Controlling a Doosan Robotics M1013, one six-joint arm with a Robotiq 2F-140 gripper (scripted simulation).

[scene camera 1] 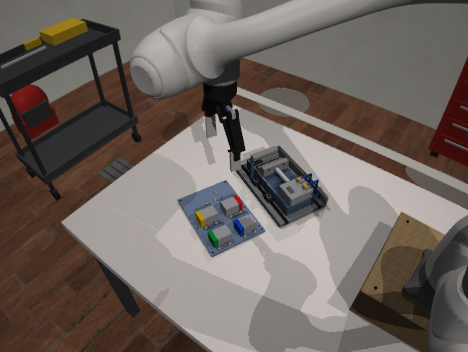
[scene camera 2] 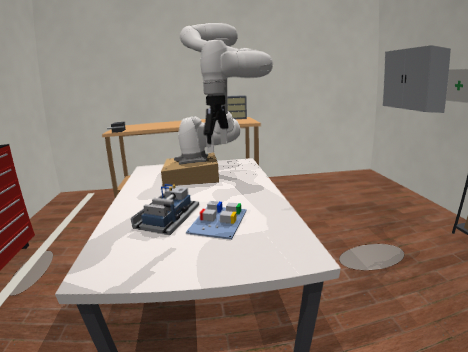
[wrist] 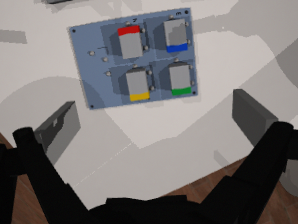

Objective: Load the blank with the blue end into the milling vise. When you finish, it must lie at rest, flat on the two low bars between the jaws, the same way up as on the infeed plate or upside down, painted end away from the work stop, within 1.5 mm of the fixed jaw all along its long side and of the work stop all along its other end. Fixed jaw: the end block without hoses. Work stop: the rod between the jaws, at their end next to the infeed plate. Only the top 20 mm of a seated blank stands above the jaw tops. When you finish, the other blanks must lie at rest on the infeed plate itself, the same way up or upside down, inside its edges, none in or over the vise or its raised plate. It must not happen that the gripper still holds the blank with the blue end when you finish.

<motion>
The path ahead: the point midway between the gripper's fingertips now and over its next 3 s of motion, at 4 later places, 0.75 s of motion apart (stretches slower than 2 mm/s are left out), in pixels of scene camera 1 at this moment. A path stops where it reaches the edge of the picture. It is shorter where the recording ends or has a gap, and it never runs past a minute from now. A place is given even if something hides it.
The gripper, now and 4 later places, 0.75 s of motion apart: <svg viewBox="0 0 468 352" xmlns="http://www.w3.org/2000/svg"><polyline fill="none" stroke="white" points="222,151 206,160 206,160 208,159 210,166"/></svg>
</motion>
